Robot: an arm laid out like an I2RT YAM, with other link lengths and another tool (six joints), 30 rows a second.
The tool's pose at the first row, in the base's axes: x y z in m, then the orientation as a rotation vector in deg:
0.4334 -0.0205 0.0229 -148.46 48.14 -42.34
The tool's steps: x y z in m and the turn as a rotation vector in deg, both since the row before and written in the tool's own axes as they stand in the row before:
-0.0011 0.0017 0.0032 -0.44 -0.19 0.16
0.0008 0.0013 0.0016 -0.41 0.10 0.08
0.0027 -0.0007 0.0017 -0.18 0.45 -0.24
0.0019 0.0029 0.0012 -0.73 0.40 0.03
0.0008 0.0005 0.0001 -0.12 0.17 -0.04
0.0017 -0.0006 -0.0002 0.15 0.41 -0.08
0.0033 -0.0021 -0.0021 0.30 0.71 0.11
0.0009 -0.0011 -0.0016 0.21 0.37 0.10
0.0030 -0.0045 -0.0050 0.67 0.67 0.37
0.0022 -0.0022 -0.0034 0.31 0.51 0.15
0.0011 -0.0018 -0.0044 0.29 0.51 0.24
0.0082 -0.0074 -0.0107 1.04 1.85 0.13
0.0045 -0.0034 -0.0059 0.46 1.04 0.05
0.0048 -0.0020 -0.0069 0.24 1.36 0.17
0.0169 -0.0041 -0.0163 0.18 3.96 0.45
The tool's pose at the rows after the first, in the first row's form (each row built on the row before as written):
0.4337 -0.0207 0.0191 -148.78 48.54 -41.93
0.4346 -0.0220 0.0175 -149.08 48.91 -41.95
0.4377 -0.0229 0.0174 -149.32 48.85 -42.59
0.4383 -0.0262 0.0159 -149.88 49.43 -42.95
0.4387 -0.0271 0.0159 -149.98 49.50 -43.16
0.4400 -0.0277 0.0170 -149.83 49.42 -43.78
0.4420 -0.0283 0.0209 -149.38 49.57 -44.79
0.4422 -0.0282 0.0230 -149.07 49.67 -45.32
0.4434 -0.0270 0.0302 -148.13 49.90 -46.29
0.4438 -0.0270 0.0348 -147.67 50.04 -47.01
0.4427 -0.0267 0.0395 -147.17 50.30 -47.70
0.4449 -0.0272 0.0547 -145.81 50.33 -50.40
0.4455 -0.0280 0.0628 -145.15 50.39 -51.89
0.4448 -0.0301 0.0712 -144.50 50.83 -53.72
0.4457 -0.0390 0.0933 -142.96 52.39 -58.93

